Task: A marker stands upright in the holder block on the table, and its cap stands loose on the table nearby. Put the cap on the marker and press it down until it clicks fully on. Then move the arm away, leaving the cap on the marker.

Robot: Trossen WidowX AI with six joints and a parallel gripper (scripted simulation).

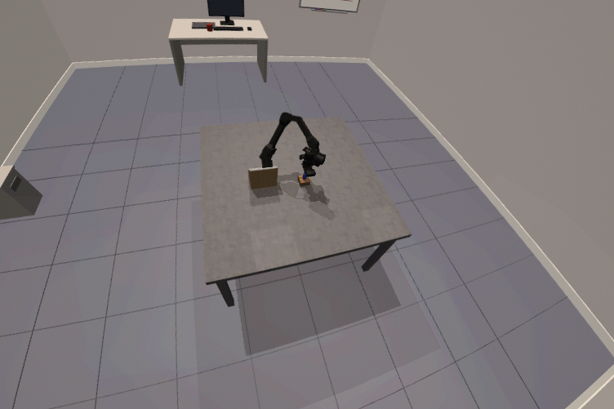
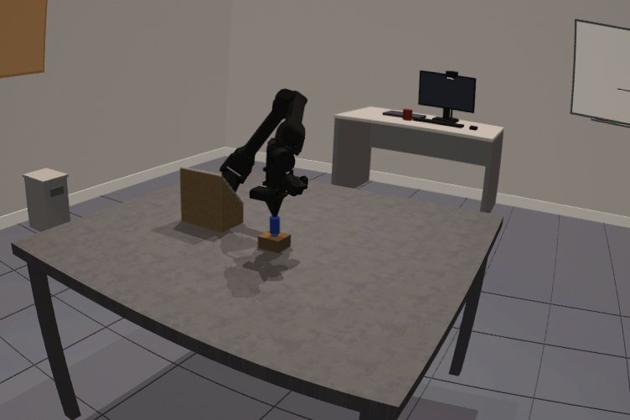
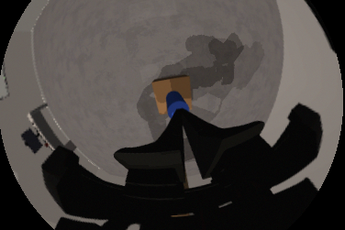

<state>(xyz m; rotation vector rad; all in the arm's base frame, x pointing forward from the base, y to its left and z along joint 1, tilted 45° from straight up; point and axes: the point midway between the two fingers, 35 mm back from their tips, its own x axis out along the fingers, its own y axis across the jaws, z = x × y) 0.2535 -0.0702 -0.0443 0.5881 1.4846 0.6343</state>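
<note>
Right now my gripper tip is 30 mm above the marker cap. Round my gripper tip: wooden holder block (80 mm below).
</note>
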